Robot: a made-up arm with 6 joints.
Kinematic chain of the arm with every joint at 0, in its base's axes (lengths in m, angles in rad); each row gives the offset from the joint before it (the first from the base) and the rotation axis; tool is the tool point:
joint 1: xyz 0 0 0.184 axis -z
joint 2: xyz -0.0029 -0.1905 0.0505 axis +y
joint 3: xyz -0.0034 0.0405 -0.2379 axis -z
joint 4: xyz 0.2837 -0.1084 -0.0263 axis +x
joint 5: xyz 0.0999 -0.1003 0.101 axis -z
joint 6: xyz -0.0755 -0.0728 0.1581 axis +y
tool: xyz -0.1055 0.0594 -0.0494
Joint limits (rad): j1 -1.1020..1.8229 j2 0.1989..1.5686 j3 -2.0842..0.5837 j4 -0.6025..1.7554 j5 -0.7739..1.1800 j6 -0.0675..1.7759
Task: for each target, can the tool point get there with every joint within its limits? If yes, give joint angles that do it. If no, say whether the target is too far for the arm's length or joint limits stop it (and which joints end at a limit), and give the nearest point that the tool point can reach.
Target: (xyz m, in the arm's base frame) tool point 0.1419 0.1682 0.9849
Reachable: no: joint limits stop it (at a limit: joint 3, joint 4, joint 5) | nearest point 0.0549 0.0651 0.4901 | short by 0.513 m
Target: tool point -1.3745 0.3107 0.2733
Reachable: no: too far | nearest point -0.8425 0.1905 0.2131 | short by 0.549 m
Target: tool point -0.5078 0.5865 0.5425
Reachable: no: joint limits stop it (at a limit: joint 1, joint 2, joint 3) | nearest point -0.5191 0.5371 0.2995 | short by 0.248 m
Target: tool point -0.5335 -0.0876 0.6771
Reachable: no: joint limits stop it (at a limit: joint 2, joint 3, joint 5) | nearest point -0.4952 -0.0813 0.3456 | short by 0.334 m
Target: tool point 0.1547 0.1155 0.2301
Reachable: yes | joints 0.3675 1.3859 -1.8038 -0.0693 0.8947 1.6254
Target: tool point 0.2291 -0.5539 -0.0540
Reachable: yes | joints -0.3228 0.6254 0.0287 1.2166 0.3071 1.1164
